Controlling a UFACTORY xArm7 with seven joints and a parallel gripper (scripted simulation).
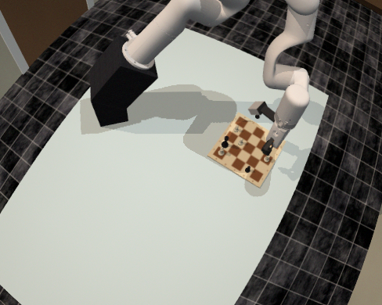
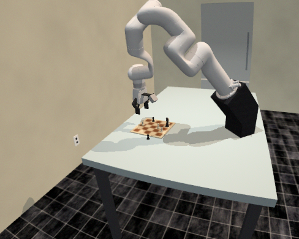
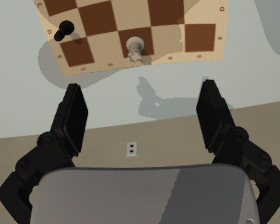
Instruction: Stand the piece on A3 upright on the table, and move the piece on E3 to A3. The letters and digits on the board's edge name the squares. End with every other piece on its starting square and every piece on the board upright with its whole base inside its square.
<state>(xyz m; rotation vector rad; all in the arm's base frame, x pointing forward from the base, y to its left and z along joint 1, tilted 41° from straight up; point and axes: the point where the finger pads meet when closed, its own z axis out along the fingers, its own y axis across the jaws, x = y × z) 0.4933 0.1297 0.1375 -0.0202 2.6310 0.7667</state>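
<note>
The white piece is 1 cm ahead of my hand, 1 cm to the right of it and 10 cm below it. The rest, counted from my hand: chessboard 6 cm behind, 2 cm to the right, 11 cm below; then tall black piece 13 cm behind, 8 cm to the right, 8 cm below.
</note>
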